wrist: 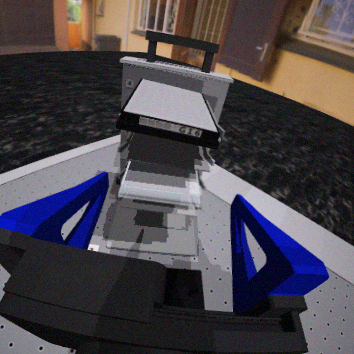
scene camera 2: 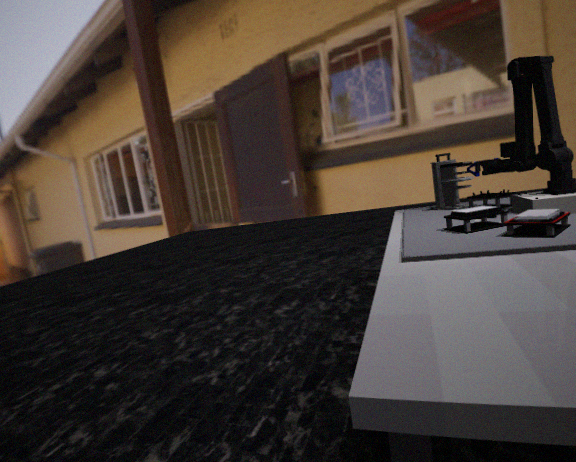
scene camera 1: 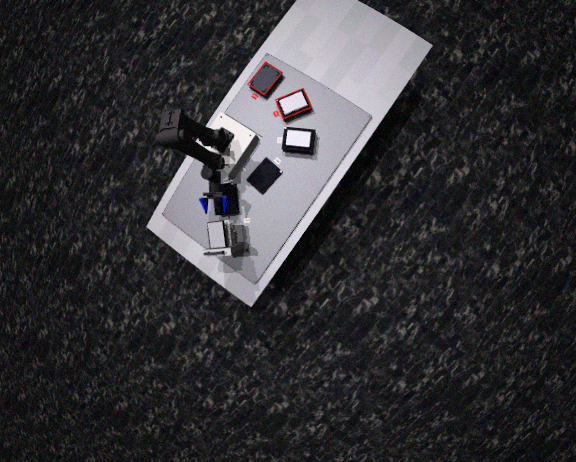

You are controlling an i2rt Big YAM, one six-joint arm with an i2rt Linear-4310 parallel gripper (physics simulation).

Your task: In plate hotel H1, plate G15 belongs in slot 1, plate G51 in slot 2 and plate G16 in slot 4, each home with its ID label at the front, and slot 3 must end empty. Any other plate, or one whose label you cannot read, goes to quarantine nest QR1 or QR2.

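Frame: origin at the arm's base, x right, y ahead, z up, level; metres.
Where they show: gripper, between the fingertips: [wrist: 171, 189] [scene camera 2: 474, 168] [scene camera 1: 215, 213]; arm's base, origin of its link: [scene camera 2: 561, 192] [scene camera 1: 222, 140].
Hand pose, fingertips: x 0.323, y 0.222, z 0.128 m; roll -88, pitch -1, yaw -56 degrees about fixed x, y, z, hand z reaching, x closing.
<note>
Things, the pixels of their top centre, and the offset from my fingertips. "pt": a spot on its surface instead.
- Plate G16, centre of its top: [wrist: 171, 96] [scene camera 1: 216, 234] [scene camera 2: 455, 162] dx +0.075, dy +0.069, dz +0.038 m
- red-edged nest, centre of its top: [scene camera 1: 264, 77] dx -0.735, dy -0.219, dz -0.143 m
- top handle, a spot on its surface: [wrist: 182, 42] pt dx +0.136, dy +0.111, dz +0.087 m
Plate G16 [scene camera 1: 216, 234] [wrist: 170, 107] lies level at the top of hotel H1 [scene camera 1: 215, 252] [scene camera 2: 445, 185] [wrist: 217, 92], beside a small mark that looks like 4, with its ID label facing the wrist camera. Clear shelves [wrist: 160, 189] show below it; I see no plate on them. My gripper [scene camera 1: 215, 210] [scene camera 2: 475, 169] [wrist: 171, 189] is open and empty, in front of the hotel and facing it. A white-topped plate [scene camera 1: 299, 139] [scene camera 2: 477, 210] sits on a black nest, and another white-topped plate [scene camera 1: 294, 103] [scene camera 2: 537, 215] on a red-edged nest; their labels are unreadable.
A red-edged nest [scene camera 1: 265, 78] with a dark top stands at the far end of the mat. A black nest [scene camera 1: 265, 176] stands mid-mat, another black nest [scene camera 1: 231, 200] beneath the gripper. The white arm base [scene camera 1: 245, 145] is beside them. The hotel carries a top handle [wrist: 182, 42].
</note>
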